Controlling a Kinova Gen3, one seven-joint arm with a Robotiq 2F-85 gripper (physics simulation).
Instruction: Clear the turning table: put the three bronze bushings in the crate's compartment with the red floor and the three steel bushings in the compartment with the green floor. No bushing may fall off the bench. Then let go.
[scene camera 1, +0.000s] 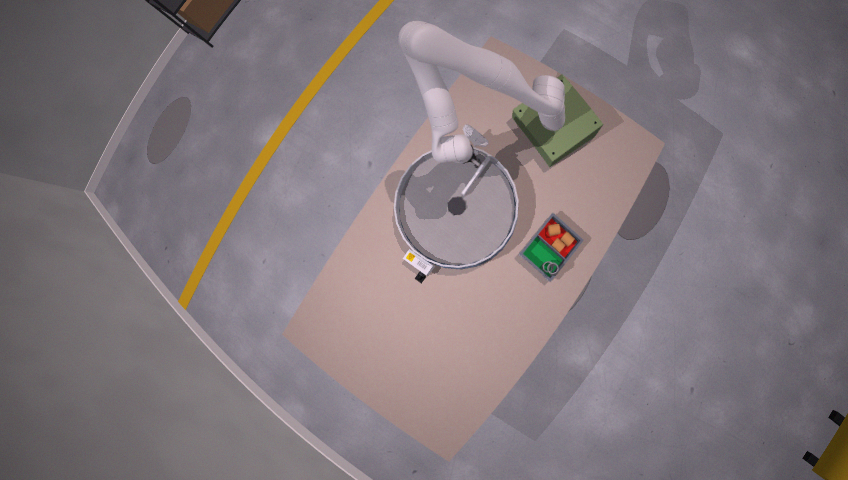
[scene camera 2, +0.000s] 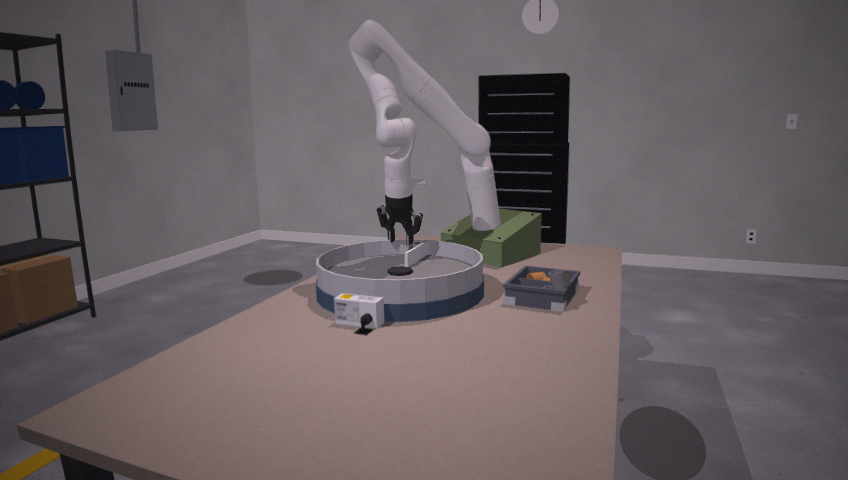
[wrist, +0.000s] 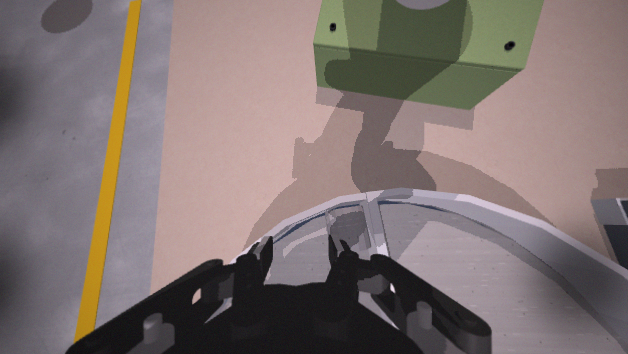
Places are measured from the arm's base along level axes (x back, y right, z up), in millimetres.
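Pixels of known places: gripper, between the fingertips: (scene camera 2: 400, 243) (wrist: 300, 245); arm's base, origin of its link: (scene camera 1: 552, 118) (scene camera 2: 486, 225).
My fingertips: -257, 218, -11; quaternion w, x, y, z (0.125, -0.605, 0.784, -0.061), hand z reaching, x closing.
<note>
For each thing: its middle in the pictures, then the offset to it from my fingertips, as dx, dy, dz. "spot": a spot on its surface instead.
- steel bushing, middle of its body: (wrist: 346, 228) +3, -45, -17
- white divider, a spot on its surface: (wrist: 378, 235) spot: -8, -67, +5
- crate, middle of its body: (scene camera 2: 542, 287) (scene camera 1: 551, 247) -154, -405, -64
- white control box, a spot on its surface: (scene camera 2: 368, 309) spot: -435, -44, -47
My gripper (scene camera 1: 474, 159) (scene camera 2: 399, 239) (wrist: 300, 245) is part-way open and empty, above the turning table (scene camera 1: 487, 231) (scene camera 2: 437, 291) (wrist: 465, 285) near its far rim. In the wrist view, a grey shape that looks like a steel bushing (wrist: 347, 226) lies shaded against the white divider (scene camera 1: 476, 177) (scene camera 2: 415, 254) (wrist: 378, 235), ahead of the right fingertip. The crate (scene camera 1: 567, 259) (scene camera 2: 535, 298) (wrist: 603, 212) holds three bronze bushings (scene camera 1: 554, 229) (scene camera 2: 536, 276) on its red floor. Steel ring outlines (scene camera 1: 543, 267) (scene camera 2: 558, 279) show upright on its green floor; their exact number is unclear.
The green arm base (scene camera 1: 574, 139) (scene camera 2: 511, 246) (wrist: 400, 85) stands behind the turning table. A white control box (scene camera 1: 421, 264) (scene camera 2: 368, 309) with a black knob is at its near side. The raised wall rings the turning table, and the crate stands near the right bench edge.
</note>
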